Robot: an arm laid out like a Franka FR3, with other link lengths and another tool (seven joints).
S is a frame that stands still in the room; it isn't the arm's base.
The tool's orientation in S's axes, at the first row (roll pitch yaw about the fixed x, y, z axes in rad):
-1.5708, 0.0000, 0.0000
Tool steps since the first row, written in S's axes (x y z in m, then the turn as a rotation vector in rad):
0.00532, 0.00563, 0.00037, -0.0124, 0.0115, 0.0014
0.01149, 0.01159, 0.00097, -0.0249, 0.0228, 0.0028
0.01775, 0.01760, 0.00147, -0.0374, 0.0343, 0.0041
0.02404, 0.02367, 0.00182, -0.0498, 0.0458, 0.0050
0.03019, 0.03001, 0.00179, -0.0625, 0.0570, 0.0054
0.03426, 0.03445, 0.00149, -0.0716, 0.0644, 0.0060
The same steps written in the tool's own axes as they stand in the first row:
0.00532, -0.00037, 0.00563, -0.0124, -0.0014, 0.0115
0.01149, -0.00097, 0.01159, -0.0249, -0.0028, 0.0228
0.01775, -0.00147, 0.01760, -0.0374, -0.0041, 0.0343
0.02404, -0.00182, 0.02367, -0.0498, -0.0050, 0.0458
0.03019, -0.00179, 0.03001, -0.0625, -0.0054, 0.0570
0.03426, -0.00149, 0.03445, -0.0716, -0.0060, 0.0644

